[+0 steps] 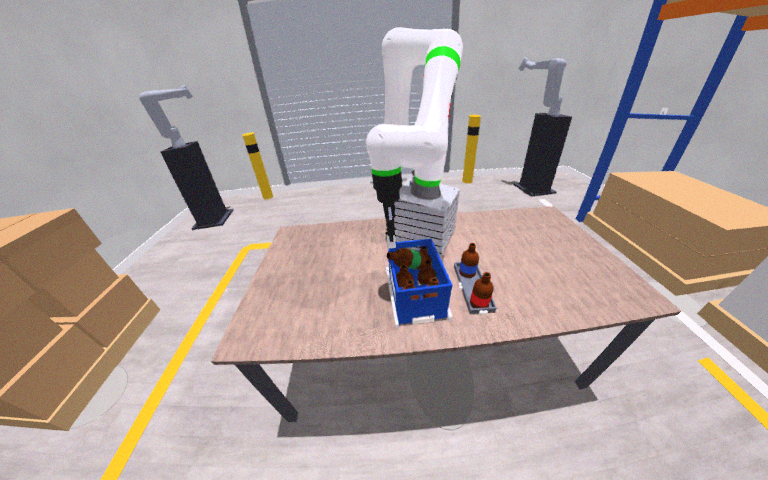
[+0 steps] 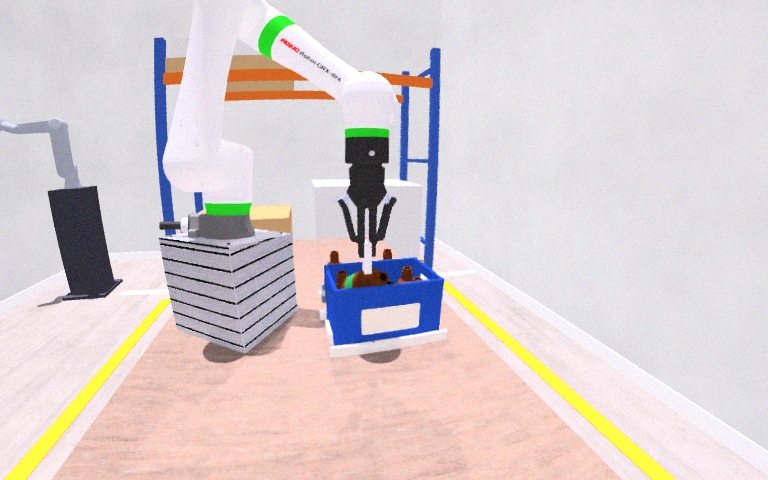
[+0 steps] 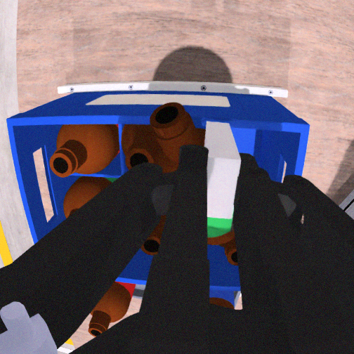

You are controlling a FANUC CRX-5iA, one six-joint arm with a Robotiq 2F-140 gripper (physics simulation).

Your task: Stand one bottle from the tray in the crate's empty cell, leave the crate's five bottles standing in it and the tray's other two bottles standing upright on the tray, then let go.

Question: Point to a green-label bottle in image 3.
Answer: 172, 126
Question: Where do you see a red-label bottle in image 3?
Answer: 139, 145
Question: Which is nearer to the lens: the red-label bottle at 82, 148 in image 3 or the green-label bottle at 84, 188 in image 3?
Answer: The red-label bottle.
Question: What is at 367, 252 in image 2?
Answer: The gripper.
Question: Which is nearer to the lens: the green-label bottle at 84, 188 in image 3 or the red-label bottle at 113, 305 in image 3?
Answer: The green-label bottle.
